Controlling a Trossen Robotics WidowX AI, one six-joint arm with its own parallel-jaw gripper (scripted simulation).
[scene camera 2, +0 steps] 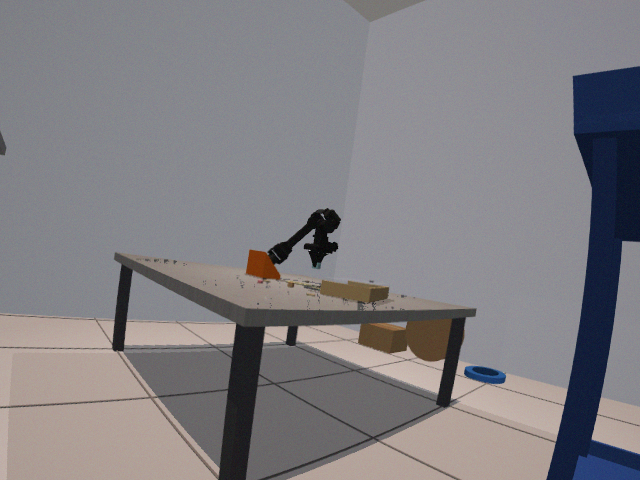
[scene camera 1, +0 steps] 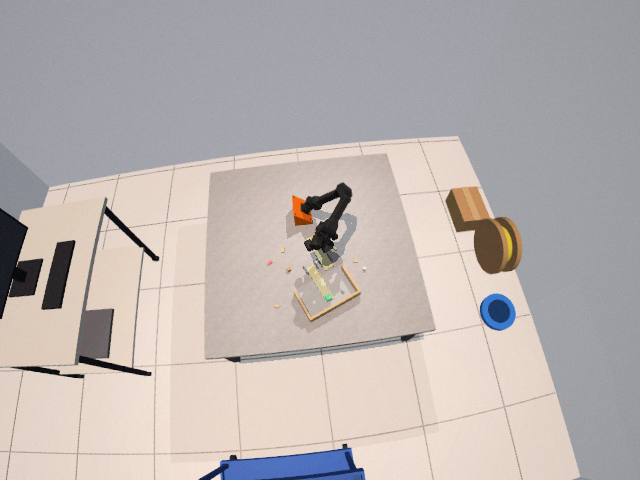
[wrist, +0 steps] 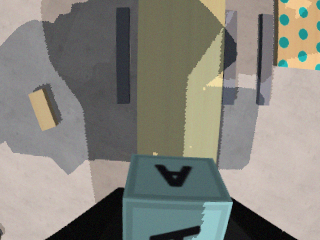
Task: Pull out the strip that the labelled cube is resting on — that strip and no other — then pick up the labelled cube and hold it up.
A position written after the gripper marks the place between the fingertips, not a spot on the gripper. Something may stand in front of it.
Observation:
The gripper (wrist: 170, 201) carries a labelled cube. Further things: a wooden frame (scene camera 2: 360, 290).

